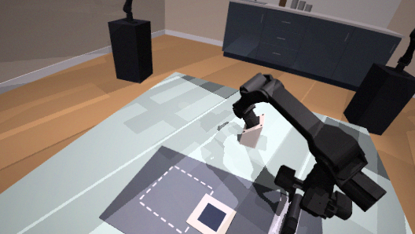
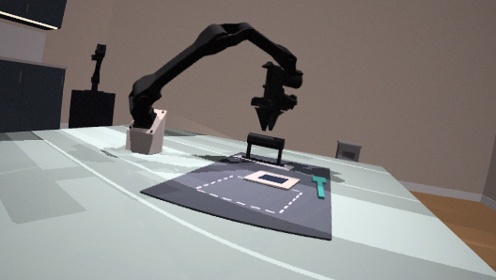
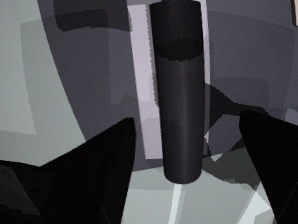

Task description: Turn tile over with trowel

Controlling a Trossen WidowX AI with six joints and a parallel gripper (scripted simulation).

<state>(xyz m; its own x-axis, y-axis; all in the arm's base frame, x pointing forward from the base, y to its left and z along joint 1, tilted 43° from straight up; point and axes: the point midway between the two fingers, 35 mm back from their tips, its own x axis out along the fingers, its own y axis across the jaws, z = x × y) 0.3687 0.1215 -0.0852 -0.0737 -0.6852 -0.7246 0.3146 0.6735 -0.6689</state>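
The trowel is 20 mm ahead of my gripper tip, 10 mm to the right of it and 70 mm below it. From my gripper tip the other things lie so: dark mat 30 mm ahead, 210 mm to the right, 120 mm below; teal t-shaped piece 170 mm ahead, 200 mm to the right, 100 mm below; square peach tile 40 mm ahead, 230 mm to the right, 100 mm below.
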